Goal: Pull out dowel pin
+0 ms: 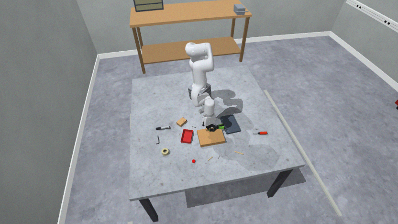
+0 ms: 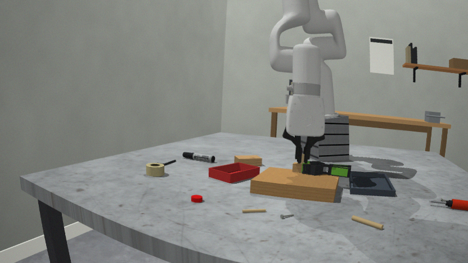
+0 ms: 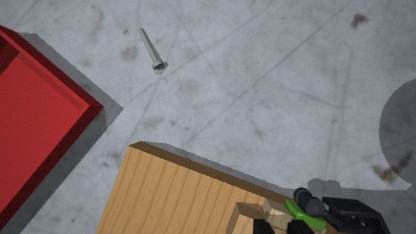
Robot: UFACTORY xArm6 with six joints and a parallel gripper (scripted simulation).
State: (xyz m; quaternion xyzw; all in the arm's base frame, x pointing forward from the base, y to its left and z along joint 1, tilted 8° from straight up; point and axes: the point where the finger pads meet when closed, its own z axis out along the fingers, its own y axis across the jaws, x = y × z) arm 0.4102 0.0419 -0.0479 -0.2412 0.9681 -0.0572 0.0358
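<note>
Now: hand 20 mm above the dowel pin. The rest, counted from my hand: red tray (40 mm ahead, 180 mm to the right, 70 mm below); then bench board (50 mm ahead, 10 mm to the left, 50 mm below); then wooden block (40 mm below).
</note>
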